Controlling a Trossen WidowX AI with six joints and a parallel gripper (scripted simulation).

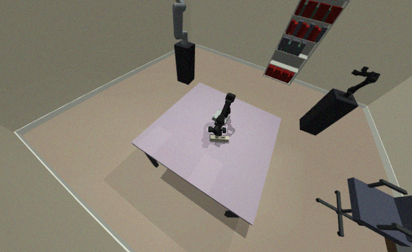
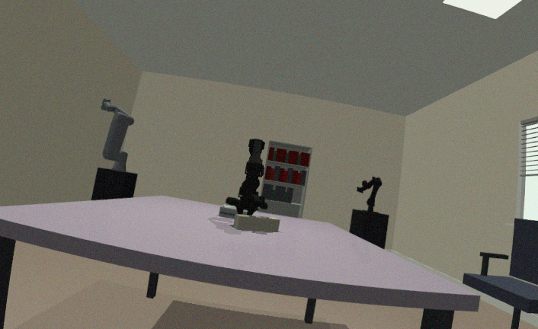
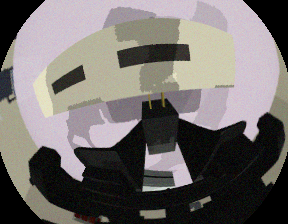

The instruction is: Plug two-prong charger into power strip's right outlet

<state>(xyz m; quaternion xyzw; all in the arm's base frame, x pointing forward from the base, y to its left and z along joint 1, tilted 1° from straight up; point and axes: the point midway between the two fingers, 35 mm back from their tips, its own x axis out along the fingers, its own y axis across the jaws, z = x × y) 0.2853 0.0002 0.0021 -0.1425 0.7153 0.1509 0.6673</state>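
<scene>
Now: the two-prong charger 1 cm to the left of my gripper tip, 1 cm ahead of it and 1 cm above it.
</scene>
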